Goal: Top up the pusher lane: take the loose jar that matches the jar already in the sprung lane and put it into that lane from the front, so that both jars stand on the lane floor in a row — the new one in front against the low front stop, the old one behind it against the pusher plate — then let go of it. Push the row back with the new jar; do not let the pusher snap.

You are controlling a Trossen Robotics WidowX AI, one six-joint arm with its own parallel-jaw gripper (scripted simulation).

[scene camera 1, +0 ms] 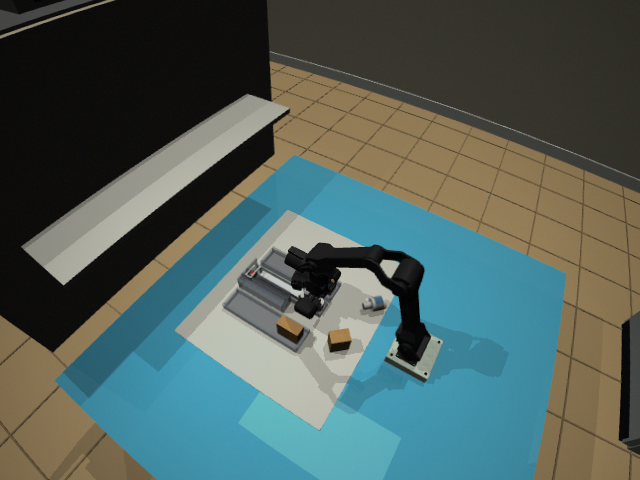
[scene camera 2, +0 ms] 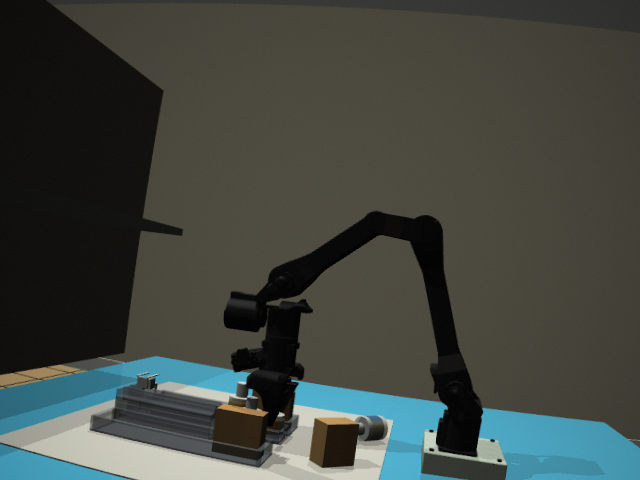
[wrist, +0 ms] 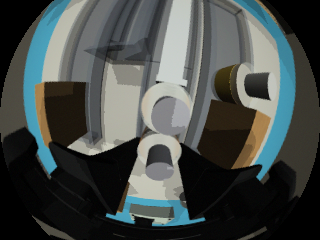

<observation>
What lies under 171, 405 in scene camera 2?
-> A sprung lane.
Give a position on a sprung lane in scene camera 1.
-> At 274, 295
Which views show my gripper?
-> Scene camera 1, scene camera 2 and the wrist view: all of them.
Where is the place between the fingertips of my gripper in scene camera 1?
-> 317, 303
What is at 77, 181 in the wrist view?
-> My gripper.
</observation>
